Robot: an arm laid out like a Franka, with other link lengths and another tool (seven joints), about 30 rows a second.
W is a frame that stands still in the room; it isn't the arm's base.
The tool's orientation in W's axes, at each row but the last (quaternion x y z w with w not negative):
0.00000, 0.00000, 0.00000, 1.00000
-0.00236, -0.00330, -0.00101, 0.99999
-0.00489, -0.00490, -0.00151, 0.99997
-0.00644, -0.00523, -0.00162, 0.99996
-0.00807, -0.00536, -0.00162, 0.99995
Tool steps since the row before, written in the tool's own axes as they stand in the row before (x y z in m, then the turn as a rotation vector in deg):
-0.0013, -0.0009, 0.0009, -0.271, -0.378, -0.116
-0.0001, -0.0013, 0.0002, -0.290, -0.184, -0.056
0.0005, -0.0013, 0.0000, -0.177, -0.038, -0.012
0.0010, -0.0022, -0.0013, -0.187, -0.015, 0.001
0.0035, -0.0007, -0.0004, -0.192, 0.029, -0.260
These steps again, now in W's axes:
-0.0013, -0.0009, 0.0009, -0.271, -0.378, -0.116
-0.0001, -0.0013, 0.0002, -0.290, -0.184, -0.057
0.0005, -0.0013, 0.0000, -0.177, -0.038, -0.013
0.0010, -0.0022, -0.0013, -0.187, -0.014, -0.001
0.0035, -0.0007, -0.0004, -0.189, 0.025, -0.262

